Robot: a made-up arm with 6 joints.
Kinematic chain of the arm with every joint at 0, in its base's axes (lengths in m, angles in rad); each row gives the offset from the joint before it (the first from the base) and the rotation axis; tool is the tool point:
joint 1: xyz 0 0 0.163 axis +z
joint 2: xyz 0 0 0 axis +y
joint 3: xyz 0 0 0.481 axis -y
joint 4: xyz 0 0 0 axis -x
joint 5: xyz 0.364 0 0 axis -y
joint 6: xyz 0 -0.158 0 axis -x
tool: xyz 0 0 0
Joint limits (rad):
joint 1: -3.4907..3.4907
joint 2: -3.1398..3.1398
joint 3: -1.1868..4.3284
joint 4: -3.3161..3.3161
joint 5: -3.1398..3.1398
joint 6: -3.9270..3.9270
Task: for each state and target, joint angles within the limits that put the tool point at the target. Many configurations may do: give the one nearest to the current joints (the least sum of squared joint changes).
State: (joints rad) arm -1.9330 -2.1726 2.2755 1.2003 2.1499 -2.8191
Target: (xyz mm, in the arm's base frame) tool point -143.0 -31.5 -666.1
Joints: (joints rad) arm -2.1361 -3.0363 1.7730 0.8534 2.1499 -2.8191
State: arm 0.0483 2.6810 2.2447 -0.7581 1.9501 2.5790
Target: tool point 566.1 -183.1 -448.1
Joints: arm -0.1159 2.5475 2.2384 -0.7425 1.9501 2.5790
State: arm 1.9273 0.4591 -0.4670 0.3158 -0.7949 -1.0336
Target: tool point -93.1 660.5 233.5
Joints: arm 1.9209 0.8711 -0.0314 0.4942 -0.7949 -1.0336
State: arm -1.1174 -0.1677 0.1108 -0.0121 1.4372 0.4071
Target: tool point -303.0 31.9 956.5
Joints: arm -0.6071 -0.4747 1.0643 0.3813 1.4372 0.4071
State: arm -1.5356 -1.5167 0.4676 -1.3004 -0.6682 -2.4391
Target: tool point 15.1 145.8 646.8
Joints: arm -1.7262 -1.1202 0.0524 -1.5224 -0.6682 -2.4391
